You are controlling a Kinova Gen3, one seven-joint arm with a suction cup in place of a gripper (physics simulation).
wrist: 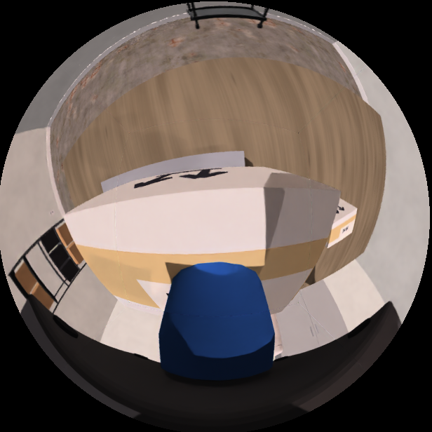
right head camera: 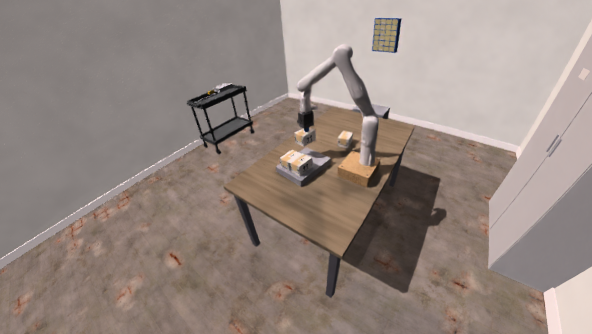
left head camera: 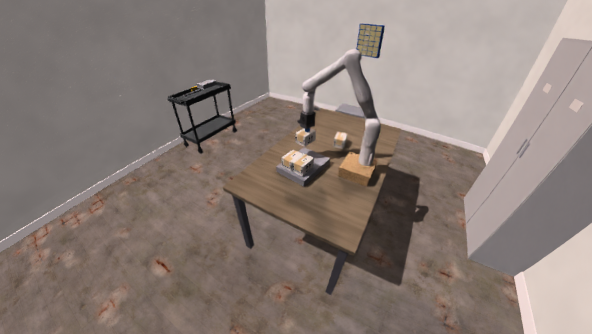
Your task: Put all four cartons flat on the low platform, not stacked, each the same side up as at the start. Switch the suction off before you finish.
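Note:
My suction gripper is shut on a white carton with a tan tape band. This held carton hangs level in the air behind the platform, and the cup sits on its top face. The low grey platform lies on the table. Two cartons, the left one and the right one, lie side by side on its near left part. A fourth carton stands on the table behind the platform, to the right.
The arm's wooden base block stands on the wooden table, right of the platform. A black cart stands on the floor at the left. A grey cabinet stands at the right.

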